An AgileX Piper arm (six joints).
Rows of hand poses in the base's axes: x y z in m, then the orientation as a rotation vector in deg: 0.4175 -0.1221 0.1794 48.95 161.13 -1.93; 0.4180 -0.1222 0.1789 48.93 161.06 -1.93; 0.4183 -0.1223 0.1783 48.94 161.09 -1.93; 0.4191 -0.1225 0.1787 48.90 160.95 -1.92; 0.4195 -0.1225 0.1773 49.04 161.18 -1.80; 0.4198 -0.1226 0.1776 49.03 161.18 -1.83; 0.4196 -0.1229 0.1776 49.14 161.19 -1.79; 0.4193 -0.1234 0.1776 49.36 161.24 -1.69; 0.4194 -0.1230 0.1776 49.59 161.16 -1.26; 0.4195 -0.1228 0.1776 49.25 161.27 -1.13; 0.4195 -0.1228 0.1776 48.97 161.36 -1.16; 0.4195 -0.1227 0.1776 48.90 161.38 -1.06; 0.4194 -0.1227 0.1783 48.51 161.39 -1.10; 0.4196 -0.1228 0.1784 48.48 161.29 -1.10; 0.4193 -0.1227 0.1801 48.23 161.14 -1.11; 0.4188 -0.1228 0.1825 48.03 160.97 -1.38; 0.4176 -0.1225 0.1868 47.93 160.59 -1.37; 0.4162 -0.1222 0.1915 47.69 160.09 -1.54; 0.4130 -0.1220 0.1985 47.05 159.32 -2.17; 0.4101 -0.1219 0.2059 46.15 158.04 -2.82; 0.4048 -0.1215 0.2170 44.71 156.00 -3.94; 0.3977 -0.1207 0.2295 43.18 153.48 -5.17
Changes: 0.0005 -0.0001 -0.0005 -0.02 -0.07 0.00; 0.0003 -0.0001 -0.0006 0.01 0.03 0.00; 0.0008 -0.0002 0.0004 -0.04 -0.14 0.00; 0.0004 0.0000 -0.0014 0.16 0.22 -0.04; 0.0003 -0.0001 0.0003 -0.02 0.00 0.00; -0.0002 -0.0003 0.0000 0.04 0.03 -0.07; -0.0003 -0.0005 0.0000 0.11 0.08 -0.13; 0.0001 0.0004 0.0000 0.29 -0.10 -0.13; 0.0001 0.0002 0.0000 0.06 -0.01 0.25; 0.0000 0.0000 0.0000 -0.04 0.02 0.20; 0.0000 0.0001 0.0000 0.06 -0.02 0.06; -0.0001 0.0000 0.0007 -0.08 -0.08 0.25; 0.0002 -0.0001 0.0001 -0.03 -0.10 0.00; -0.0003 0.0001 0.0017 -0.08 -0.20 0.13; -0.0005 -0.0001 0.0024 -0.25 -0.15 0.08; -0.0012 0.0003 0.0043 -0.11 -0.38 0.00; -0.0014 0.0003 0.0047 -0.28 -0.49 0.05; -0.0032 0.0002 0.0070 -0.71 -0.74 0.23; -0.0029 0.0001 0.0074 -0.90 -1.27 0.31; -0.0053 0.0004 0.0111 -1.50 -1.99 0.49; -0.0071 0.0008 0.0125 -1.72 -2.41 0.47
